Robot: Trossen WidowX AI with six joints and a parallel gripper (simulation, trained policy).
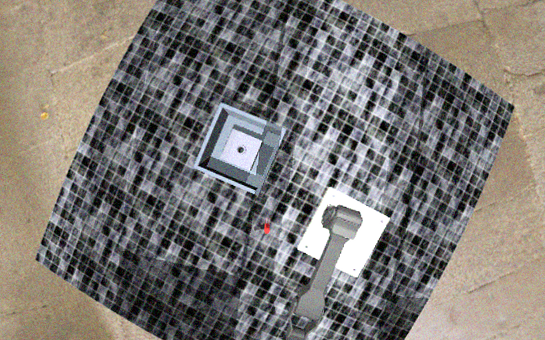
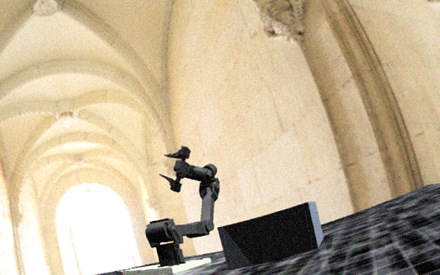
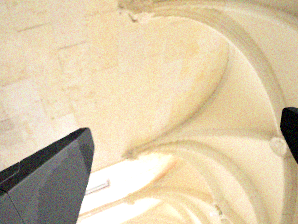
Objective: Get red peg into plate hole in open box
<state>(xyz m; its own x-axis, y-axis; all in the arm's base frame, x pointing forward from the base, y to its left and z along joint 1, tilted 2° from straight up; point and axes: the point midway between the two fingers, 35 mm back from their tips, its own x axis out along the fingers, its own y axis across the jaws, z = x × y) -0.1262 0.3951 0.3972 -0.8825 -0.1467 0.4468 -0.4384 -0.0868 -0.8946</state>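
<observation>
My gripper tip is now 330 mm short of the red peg, 310 mm to the left of it and 380 mm above it. The rest, counted from my gripper tip: grey-blue box: 470 mm ahead, 500 mm to the right, 390 mm below; then plate: 470 mm ahead, 500 mm to the right, 370 mm below.
</observation>
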